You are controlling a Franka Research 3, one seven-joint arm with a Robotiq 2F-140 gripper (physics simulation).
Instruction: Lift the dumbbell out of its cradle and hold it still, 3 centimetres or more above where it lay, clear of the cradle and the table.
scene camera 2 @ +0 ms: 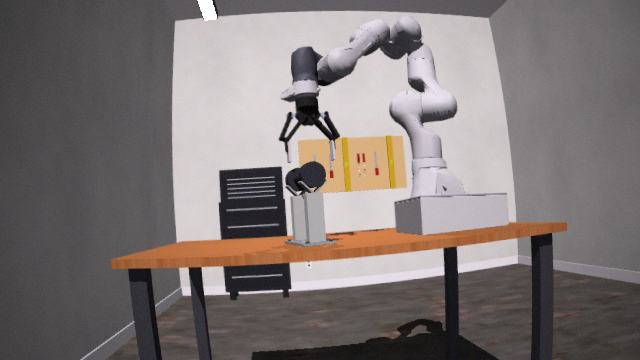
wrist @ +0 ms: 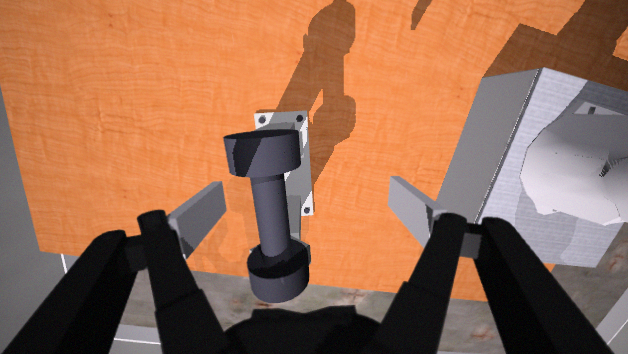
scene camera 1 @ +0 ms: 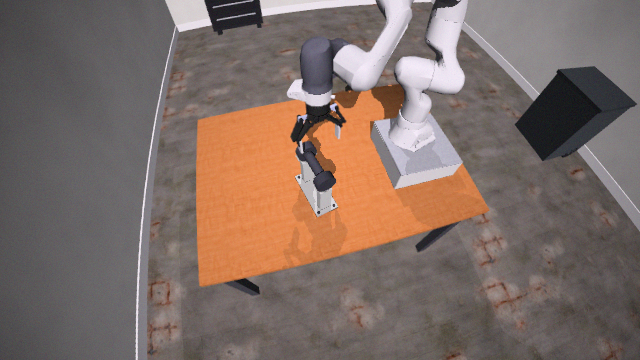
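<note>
The dark dumbbell (scene camera 1: 315,164) (scene camera 2: 313,174) (wrist: 270,215) lies level across the two posts of the light grey cradle (scene camera 1: 324,200) (scene camera 2: 314,215) (wrist: 301,175), which stands on the orange table (scene camera 1: 240,200) (scene camera 2: 225,255) (wrist: 125,100). My gripper (scene camera 1: 319,139) (scene camera 2: 310,158) (wrist: 307,193) points down, wide open and empty. In scene camera 2 its fingertips are a little higher than the dumbbell's weights. In the wrist view the dumbbell's handle shows between the two fingers, nearer the left one, and runs roughly lengthwise between them. The far post is partly hidden behind the near one in scene camera 2.
The arm's grey base block (scene camera 1: 425,165) (scene camera 2: 460,212) (wrist: 540,200) stands on the table to the right of the cradle. A black tool cabinet (scene camera 2: 252,217) and a tool board (scene camera 2: 370,165) are at the back wall, beyond the table. A dark cabinet (scene camera 1: 565,115) is off to the right.
</note>
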